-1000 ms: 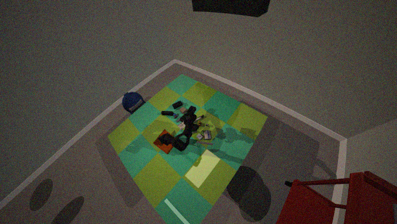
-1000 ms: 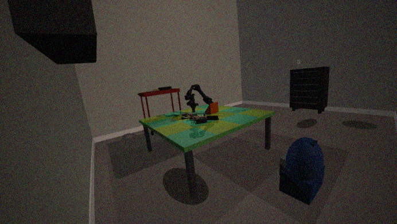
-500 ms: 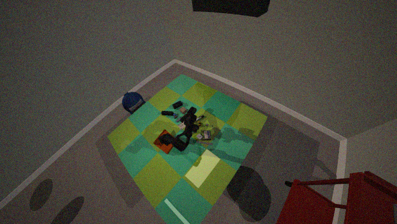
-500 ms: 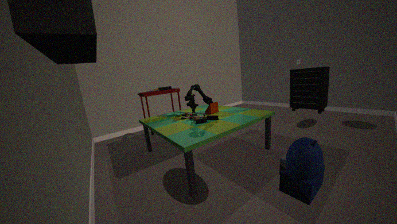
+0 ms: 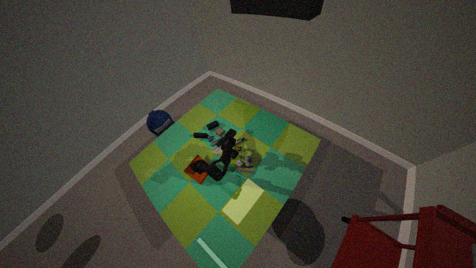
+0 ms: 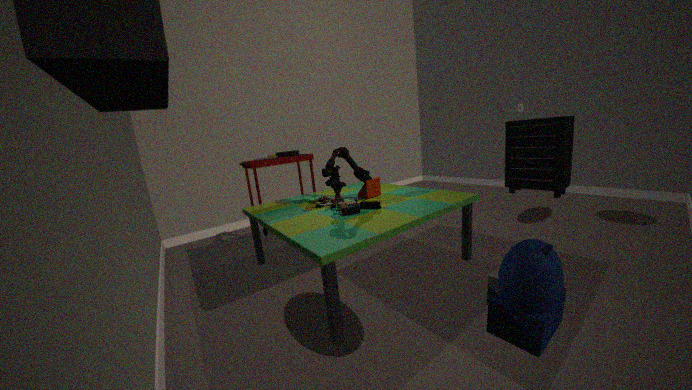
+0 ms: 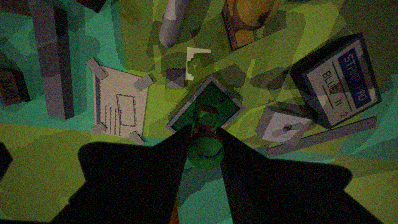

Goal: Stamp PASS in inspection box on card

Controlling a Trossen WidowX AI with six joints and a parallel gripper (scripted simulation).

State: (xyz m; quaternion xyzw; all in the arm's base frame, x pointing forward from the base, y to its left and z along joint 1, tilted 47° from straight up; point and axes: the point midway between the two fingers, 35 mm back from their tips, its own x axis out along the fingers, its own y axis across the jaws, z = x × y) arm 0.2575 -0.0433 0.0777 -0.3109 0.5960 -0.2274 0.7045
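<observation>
The white card lies 120 mm to the left of my gripper tip, 50 mm below it and 10 mm behind it. The rest, counted from my gripper tip: white marker: 160 mm ahead, 40 mm below, 30 mm to the left; grey block: 110 mm to the right, 30 mm below; green stamp: right at my gripper tip.
</observation>
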